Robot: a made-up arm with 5 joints. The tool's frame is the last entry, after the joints. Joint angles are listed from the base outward. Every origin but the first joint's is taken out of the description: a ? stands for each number. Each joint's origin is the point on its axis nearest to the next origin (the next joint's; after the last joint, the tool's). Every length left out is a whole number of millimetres.
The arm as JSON. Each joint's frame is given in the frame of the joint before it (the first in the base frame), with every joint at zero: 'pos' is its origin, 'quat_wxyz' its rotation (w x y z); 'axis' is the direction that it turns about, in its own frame. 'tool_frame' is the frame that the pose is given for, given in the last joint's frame.
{
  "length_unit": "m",
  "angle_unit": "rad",
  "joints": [
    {
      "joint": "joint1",
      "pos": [
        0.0,
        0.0,
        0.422
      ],
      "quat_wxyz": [
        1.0,
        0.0,
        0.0,
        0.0
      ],
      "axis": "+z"
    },
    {
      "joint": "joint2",
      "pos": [
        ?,
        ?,
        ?
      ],
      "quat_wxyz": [
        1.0,
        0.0,
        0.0,
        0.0
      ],
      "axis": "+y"
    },
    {
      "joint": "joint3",
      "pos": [
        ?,
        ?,
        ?
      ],
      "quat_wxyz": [
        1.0,
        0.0,
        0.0,
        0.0
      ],
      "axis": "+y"
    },
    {
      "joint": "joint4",
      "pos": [
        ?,
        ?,
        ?
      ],
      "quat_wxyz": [
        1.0,
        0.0,
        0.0,
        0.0
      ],
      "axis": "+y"
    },
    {
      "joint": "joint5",
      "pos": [
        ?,
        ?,
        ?
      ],
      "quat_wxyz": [
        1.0,
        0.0,
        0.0,
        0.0
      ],
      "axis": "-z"
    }
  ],
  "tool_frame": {
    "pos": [
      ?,
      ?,
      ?
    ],
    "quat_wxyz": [
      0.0,
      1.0,
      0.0,
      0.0
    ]
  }
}
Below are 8 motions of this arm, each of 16 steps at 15 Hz.
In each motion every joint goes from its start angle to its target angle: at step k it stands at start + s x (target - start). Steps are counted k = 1, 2, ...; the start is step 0. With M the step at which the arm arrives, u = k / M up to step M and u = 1 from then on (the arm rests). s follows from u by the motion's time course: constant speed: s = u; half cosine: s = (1 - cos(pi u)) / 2; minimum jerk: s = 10 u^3 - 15 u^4 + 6 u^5.
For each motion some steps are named. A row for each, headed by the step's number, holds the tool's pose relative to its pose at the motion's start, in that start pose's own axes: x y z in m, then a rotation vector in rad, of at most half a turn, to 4 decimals.
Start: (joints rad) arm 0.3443 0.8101 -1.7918 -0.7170 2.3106
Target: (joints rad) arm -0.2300 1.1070 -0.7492 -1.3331 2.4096
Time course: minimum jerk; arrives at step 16
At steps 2, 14, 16:
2: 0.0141 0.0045 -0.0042 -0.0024 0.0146 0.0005
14: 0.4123 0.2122 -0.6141 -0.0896 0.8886 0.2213
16: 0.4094 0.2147 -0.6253 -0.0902 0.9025 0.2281

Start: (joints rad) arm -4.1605 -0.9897 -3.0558 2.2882 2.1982
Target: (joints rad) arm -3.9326 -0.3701 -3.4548 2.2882 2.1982
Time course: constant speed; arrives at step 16
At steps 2, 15, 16:
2: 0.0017 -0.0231 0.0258 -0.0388 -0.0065 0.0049
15: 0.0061 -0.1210 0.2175 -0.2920 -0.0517 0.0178
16: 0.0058 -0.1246 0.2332 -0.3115 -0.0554 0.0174

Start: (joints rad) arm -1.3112 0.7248 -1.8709 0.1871 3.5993
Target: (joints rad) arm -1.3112 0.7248 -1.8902 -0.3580 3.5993
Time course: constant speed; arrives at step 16
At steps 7, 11, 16:
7: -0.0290 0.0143 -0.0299 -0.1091 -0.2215 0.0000
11: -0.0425 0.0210 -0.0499 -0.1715 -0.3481 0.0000
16: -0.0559 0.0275 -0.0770 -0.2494 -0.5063 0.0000

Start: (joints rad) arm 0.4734 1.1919 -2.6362 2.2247 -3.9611
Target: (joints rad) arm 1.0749 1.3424 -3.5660 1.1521 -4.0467
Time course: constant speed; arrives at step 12
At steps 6, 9, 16:
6: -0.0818 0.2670 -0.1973 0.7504 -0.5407 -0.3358
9: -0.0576 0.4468 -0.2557 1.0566 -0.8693 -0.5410
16: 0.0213 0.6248 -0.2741 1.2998 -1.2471 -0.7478

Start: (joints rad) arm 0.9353 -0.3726 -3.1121 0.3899 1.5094
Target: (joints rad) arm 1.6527 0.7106 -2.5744 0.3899 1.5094
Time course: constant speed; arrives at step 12
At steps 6, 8, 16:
6: -0.1236 0.6421 0.1171 -0.7902 -0.2099 0.3316
8: -0.2592 0.8164 0.0397 -1.0400 -0.3425 0.4179
16: -0.5776 0.9998 -0.2678 -1.5043 -0.6977 0.5230

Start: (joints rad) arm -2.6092 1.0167 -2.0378 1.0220 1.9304
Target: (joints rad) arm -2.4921 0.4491 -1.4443 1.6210 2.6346
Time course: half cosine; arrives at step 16
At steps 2, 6, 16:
2: -0.0017 0.0059 -0.0014 -0.0221 0.0087 0.0223
6: -0.0106 0.0516 -0.0126 -0.1707 0.0903 0.1807
16: -0.0097 0.1903 -0.0470 -0.4548 0.4414 0.5677

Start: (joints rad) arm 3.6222 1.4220 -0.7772 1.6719 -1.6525
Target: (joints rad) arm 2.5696 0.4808 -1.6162 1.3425 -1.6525
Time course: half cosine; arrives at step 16
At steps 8, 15, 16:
8: -0.1517 -0.3101 -0.3779 -1.0699 0.4521 -0.1194
15: -0.5827 -0.7101 -0.1359 -1.9568 1.0282 0.3648
16: -0.5890 -0.7161 -0.1244 -1.9707 1.0385 0.3816

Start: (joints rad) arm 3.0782 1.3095 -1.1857 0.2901 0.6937
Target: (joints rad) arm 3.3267 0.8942 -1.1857 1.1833 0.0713
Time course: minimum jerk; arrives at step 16
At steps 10, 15, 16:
10: -0.0164 -0.0789 -0.1246 -0.2488 -0.2668 -0.5969
15: -0.0402 -0.1014 -0.1806 -0.3268 -0.3934 -0.8067
16: -0.0404 -0.1016 -0.1811 -0.3274 -0.3945 -0.8084

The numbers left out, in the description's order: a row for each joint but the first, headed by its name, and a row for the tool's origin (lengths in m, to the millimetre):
joint2: 0.0 0.0 0.0
joint3: 0.039 0.0 0.209
joint4: 0.122 0.0 -0.54
joint5: 0.099 0.0 -0.127
tool: 0.0 0.0 0.0

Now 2 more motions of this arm.
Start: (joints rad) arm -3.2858 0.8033 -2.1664 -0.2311 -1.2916
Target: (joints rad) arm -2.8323 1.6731 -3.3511 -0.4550 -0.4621
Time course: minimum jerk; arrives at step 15
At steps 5, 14, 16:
5: 0.0829 -0.0074 0.0007 -0.0716 0.1293 0.1814
14: 0.3418 -0.0492 -0.1504 -0.1311 0.7000 0.9252
16: 0.3425 -0.0494 -0.1513 -0.1307 0.7021 0.9278

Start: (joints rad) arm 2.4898 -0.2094 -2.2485 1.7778 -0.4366
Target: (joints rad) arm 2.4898 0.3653 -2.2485 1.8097 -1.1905
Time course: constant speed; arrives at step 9
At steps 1, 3, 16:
1: 0.0139 0.0065 0.0476 0.0310 -0.0598 -0.0837
3: 0.0334 0.0156 0.1451 0.1081 -0.1715 -0.2504
16: 0.0228 0.0106 0.4419 0.4512 -0.4265 -0.7302

